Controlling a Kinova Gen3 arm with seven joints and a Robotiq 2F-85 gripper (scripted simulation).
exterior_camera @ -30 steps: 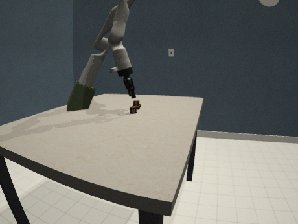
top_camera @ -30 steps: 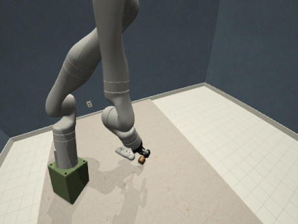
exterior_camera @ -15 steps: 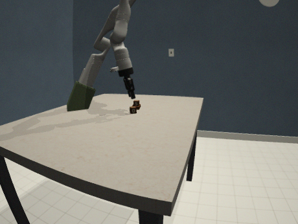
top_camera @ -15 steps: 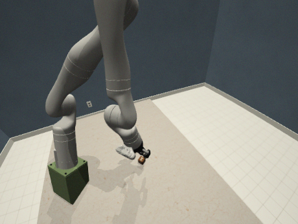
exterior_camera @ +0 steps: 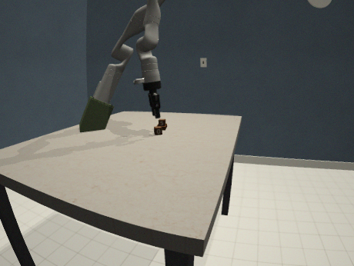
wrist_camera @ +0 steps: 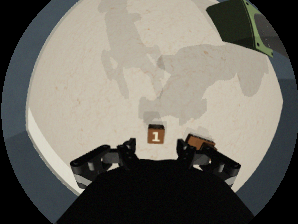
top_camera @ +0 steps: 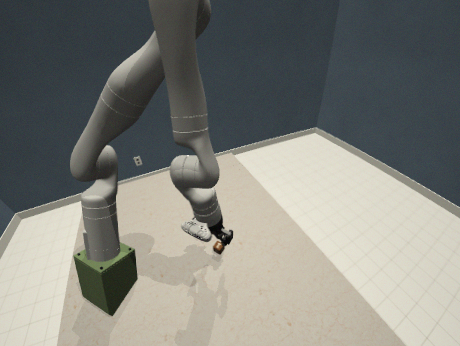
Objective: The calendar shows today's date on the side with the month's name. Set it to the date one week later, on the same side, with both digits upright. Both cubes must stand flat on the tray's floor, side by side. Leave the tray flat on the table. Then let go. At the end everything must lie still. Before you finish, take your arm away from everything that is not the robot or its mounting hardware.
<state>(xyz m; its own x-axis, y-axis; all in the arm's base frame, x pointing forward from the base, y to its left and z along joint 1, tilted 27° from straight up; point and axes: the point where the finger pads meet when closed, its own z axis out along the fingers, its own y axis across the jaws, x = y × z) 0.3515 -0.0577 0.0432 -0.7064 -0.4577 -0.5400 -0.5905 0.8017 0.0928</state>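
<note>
The brown digit cube is 7 cm below my hand and 1 cm ahead of it. From my hand the other things lie so: brown calendar tray: 11 cm to the left, 8 cm below, 3 cm behind.
</note>
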